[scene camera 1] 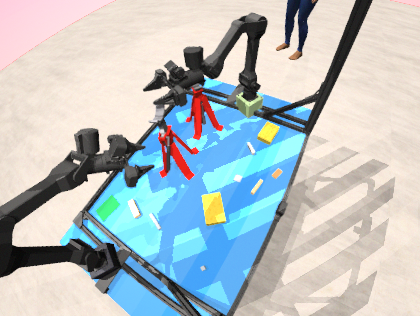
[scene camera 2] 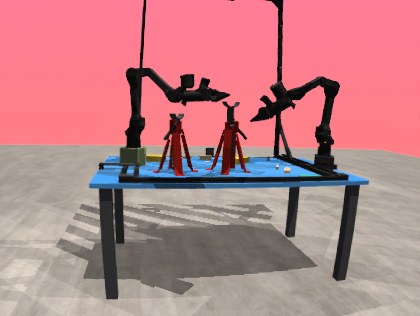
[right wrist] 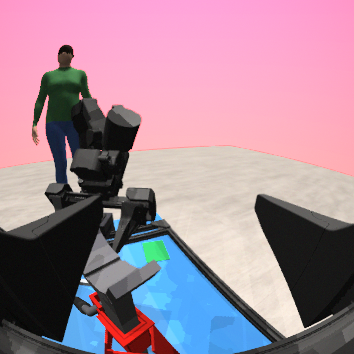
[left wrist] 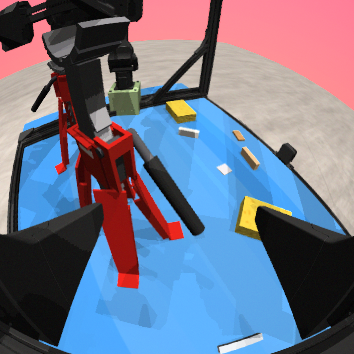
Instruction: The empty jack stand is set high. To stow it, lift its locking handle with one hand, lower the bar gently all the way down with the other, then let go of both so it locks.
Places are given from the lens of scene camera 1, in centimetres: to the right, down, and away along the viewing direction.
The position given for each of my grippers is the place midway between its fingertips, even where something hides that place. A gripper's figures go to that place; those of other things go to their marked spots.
my left gripper (scene camera 1: pixel 149 156): -20, -1, 62
my right gripper (scene camera 1: pixel 147 96): -21, -20, 60
